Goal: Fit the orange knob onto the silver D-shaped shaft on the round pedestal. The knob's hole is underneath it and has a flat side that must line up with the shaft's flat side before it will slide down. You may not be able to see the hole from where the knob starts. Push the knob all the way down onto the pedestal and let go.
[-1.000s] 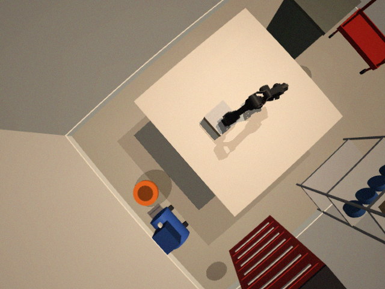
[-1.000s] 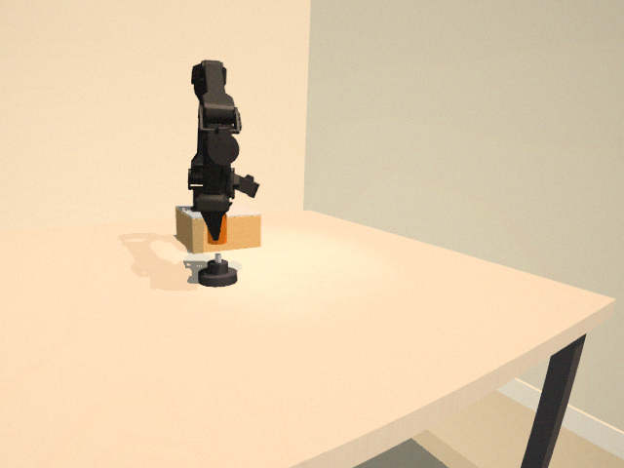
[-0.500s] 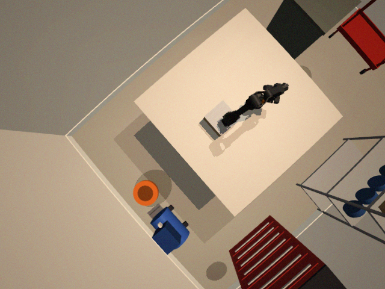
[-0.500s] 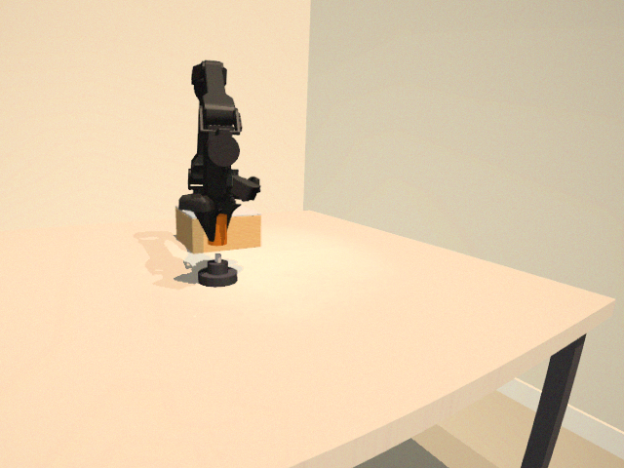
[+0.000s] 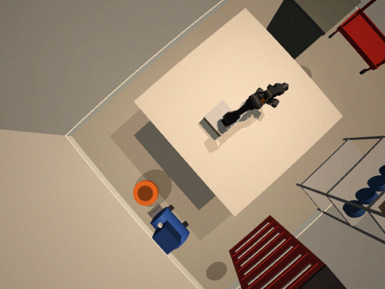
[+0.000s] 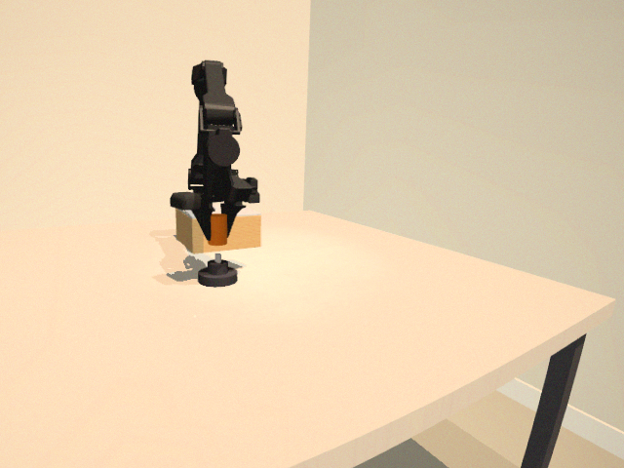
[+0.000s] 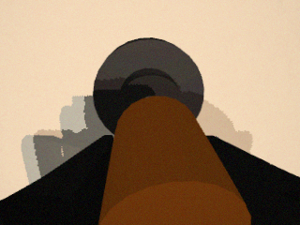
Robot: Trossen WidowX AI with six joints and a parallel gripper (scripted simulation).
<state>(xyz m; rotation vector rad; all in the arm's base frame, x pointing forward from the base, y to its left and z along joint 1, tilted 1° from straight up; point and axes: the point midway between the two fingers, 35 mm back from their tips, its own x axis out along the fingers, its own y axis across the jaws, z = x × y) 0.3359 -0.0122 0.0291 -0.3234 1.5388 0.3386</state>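
Right now the orange knob is 3 cm above my gripper tip. Also, from my gripper tip: black round pedestal (6 cm below).
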